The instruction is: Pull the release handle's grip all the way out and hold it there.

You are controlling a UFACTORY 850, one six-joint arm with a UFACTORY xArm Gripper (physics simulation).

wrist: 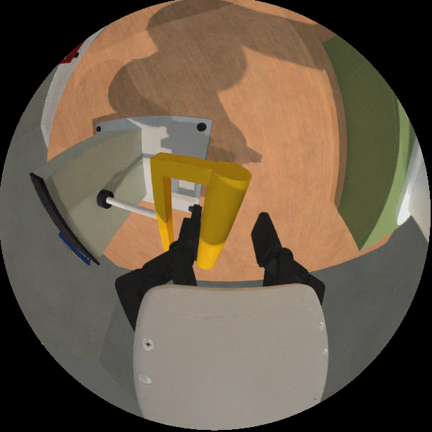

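Observation:
The release handle's yellow cylindrical grip (223, 215) is at the centre of the wrist view, joined to a square yellow frame (161, 197). A white rod (132, 207) runs from a black collar on the grey-green housing (92, 172) to the frame, with a length of it showing. My gripper (228, 219) is open around the grip. Its left finger passes through the handle's opening and lies against or very near the grip. Its right finger stands apart on the other side, with a visible gap. The grip's lower end shows between the fingers.
The housing stands on a grey mounting plate (172, 127) with black bolts, on the wooden table (285, 125). A green block-like object (370, 130) stands at the right. A white object with a red part (72, 54) is at the upper left. Arm shadows cross the table.

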